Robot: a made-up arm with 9 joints. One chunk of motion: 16 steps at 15 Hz.
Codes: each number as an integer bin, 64 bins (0 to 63) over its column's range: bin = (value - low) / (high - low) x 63, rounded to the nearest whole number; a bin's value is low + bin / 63 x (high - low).
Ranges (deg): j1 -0.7..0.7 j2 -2.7..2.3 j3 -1.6..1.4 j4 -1..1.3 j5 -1.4..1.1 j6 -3.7..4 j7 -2..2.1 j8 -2..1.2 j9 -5..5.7
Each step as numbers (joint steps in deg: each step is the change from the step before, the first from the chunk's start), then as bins.
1 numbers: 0.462 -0.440 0.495 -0.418 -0.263 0.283 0.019 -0.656 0.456
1 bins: 52 28 44 16 29 33 31 26 32
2 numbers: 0.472 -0.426 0.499 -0.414 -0.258 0.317 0.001 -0.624 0.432
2 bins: 53 29 44 16 29 33 31 27 32
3 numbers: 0.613 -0.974 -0.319 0.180 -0.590 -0.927 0.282 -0.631 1.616
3 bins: 59 22 27 32 20 23 35 27 39
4 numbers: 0.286 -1.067 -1.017 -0.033 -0.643 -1.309 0.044 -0.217 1.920
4 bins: 44 21 12 26 19 20 31 35 41
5 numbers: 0.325 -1.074 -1.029 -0.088 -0.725 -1.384 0.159 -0.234 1.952
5 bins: 46 20 12 25 17 19 33 35 41
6 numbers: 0.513 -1.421 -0.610 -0.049 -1.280 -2.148 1.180 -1.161 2.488
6 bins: 55 16 21 26 3 13 49 17 44
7 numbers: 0.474 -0.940 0.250 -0.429 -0.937 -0.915 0.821 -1.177 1.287
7 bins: 53 22 39 16 12 23 43 16 37
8 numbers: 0.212 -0.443 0.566 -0.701 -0.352 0.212 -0.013 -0.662 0.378
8 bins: 41 28 45 8 26 32 31 26 32
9 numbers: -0.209 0.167 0.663 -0.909 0.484 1.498 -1.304 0.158 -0.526
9 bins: 22 36 48 2 47 43 11 42 26
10 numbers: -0.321 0.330 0.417 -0.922 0.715 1.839 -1.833 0.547 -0.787
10 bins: 17 38 42 2 53 45 3 50 25
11 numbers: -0.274 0.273 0.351 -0.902 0.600 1.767 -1.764 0.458 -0.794
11 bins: 19 37 41 3 50 45 4 48 25
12 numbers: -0.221 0.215 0.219 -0.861 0.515 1.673 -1.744 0.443 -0.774
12 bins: 22 37 38 4 48 44 4 48 25
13 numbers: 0.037 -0.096 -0.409 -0.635 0.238 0.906 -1.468 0.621 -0.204
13 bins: 33 33 25 10 41 38 8 52 28
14 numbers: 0.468 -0.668 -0.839 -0.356 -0.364 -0.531 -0.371 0.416 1.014
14 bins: 53 26 16 18 26 26 25 48 35
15 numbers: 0.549 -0.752 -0.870 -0.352 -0.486 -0.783 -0.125 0.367 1.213
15 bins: 56 25 15 18 23 24 29 47 37
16 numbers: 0.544 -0.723 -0.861 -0.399 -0.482 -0.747 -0.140 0.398 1.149
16 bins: 56 25 16 16 23 24 29 47 36
